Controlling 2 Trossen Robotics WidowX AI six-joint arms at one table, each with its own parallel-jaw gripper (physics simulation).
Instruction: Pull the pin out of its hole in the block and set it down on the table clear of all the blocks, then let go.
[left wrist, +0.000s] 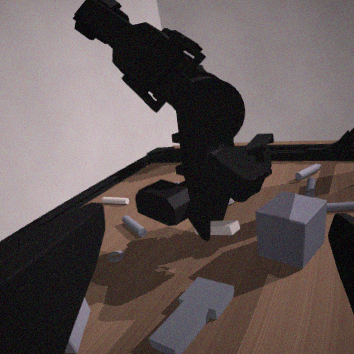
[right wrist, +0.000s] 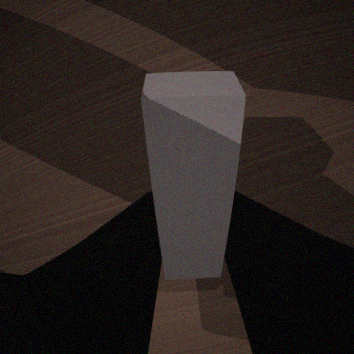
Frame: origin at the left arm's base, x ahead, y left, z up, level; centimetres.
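Seen in the pictures: left gripper, fingertip midpoint: (left wrist: 223, 222); right gripper, fingertip midpoint: (left wrist: 210, 235) (right wrist: 189, 203).
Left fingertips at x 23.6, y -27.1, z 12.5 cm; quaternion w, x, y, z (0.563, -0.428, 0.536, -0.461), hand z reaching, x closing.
A point is followed by its place in that frame.
A light grey, square-sided pin (left wrist: 225, 228) {x 46.9, y -28.5, z -1.2 cm} (right wrist: 195, 190) {x 48.6, y -27.9, z -1.3 cm} is held between the fingers of my right gripper (left wrist: 210, 235) {x 49.9, y -26.5, z -3.7 cm} (right wrist: 189, 203) {x 49.9, y -26.5, z -3.7 cm}. It is out of any hole, and in the left wrist view it shows low over the table; whether it touches the table I cannot tell. My left gripper is open, with nothing between its fingers. A grey cube-shaped block (left wrist: 281, 235) {x 41.6, y -34.3, z -0.2 cm} stands to the right of the pin in the left wrist view, apart from it. No hole shows on the visible faces of this block.
A flat, notched grey block (left wrist: 195, 315) {x 33.9, y -24.3, z -2.6 cm} lies nearer in the left wrist view. A white rod (left wrist: 115, 201) {x 66.6, y -8.9, z -3.4 cm}, a grey cylinder (left wrist: 134, 226) {x 53.6, y -15.3, z -2.7 cm} and a ring (left wrist: 111, 257) {x 47.0, y -12.9, z -3.7 cm} lie at left on the table (left wrist: 280, 320) {x 32.9, y -32.0, z -4.0 cm}. More grey cylinders (left wrist: 308, 172) {x 66.1, y -47.3, z -3.1 cm} (left wrist: 341, 207) {x 50.6, y -46.7, z -3.4 cm} lie near the cube.
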